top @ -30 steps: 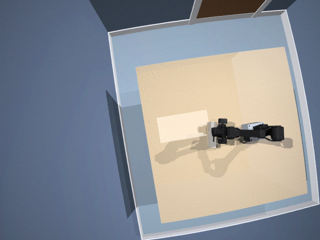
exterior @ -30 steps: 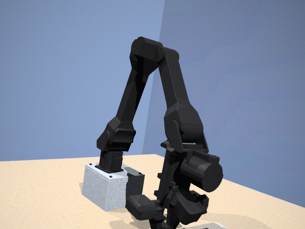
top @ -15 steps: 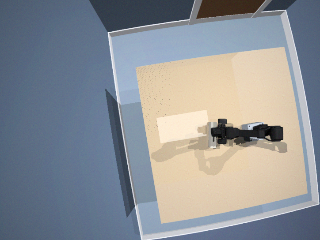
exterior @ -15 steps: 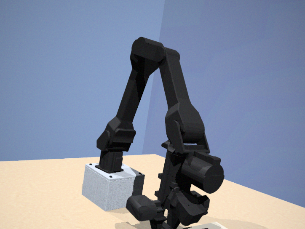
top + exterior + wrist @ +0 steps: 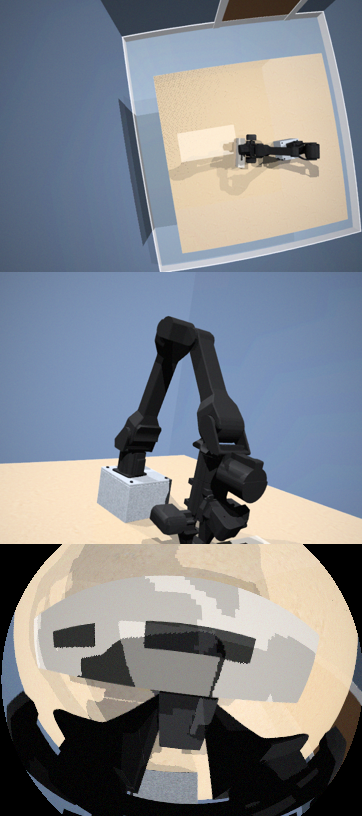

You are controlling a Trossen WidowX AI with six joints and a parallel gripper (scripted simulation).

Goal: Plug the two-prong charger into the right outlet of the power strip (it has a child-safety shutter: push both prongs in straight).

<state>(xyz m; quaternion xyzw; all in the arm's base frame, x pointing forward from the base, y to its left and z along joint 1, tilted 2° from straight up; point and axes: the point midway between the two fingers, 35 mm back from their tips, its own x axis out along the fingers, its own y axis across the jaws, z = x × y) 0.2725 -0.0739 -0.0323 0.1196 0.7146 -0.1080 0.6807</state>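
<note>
My gripper tip is 2 cm short of the two-prong charger, 1 cm to the left of it and 1 cm below it.
</note>
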